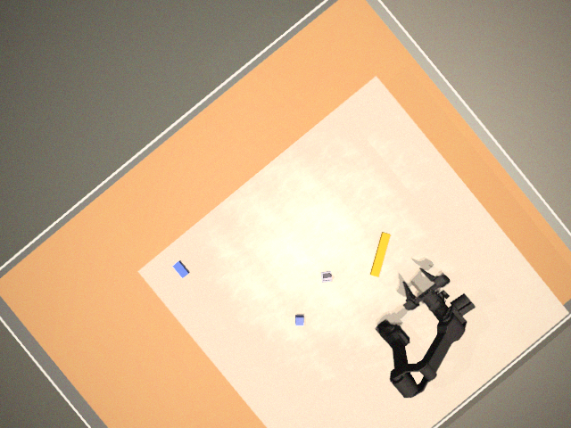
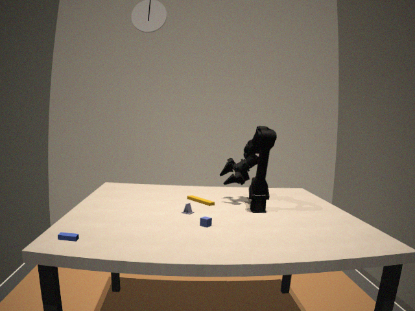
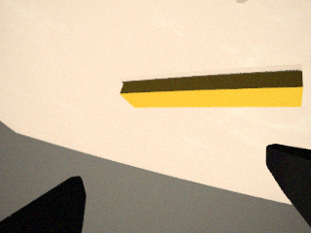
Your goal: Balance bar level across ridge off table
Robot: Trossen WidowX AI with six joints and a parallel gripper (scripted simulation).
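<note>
The yellow bar is 110 mm ahead of my gripper tip, 30 mm to the left of it and 110 mm below it. Also, from my gripper tip: flat blue block: 590 mm ahead, 710 mm to the left, 110 mm below; blue cube: 110 mm ahead, 460 mm to the left, 100 mm below.
</note>
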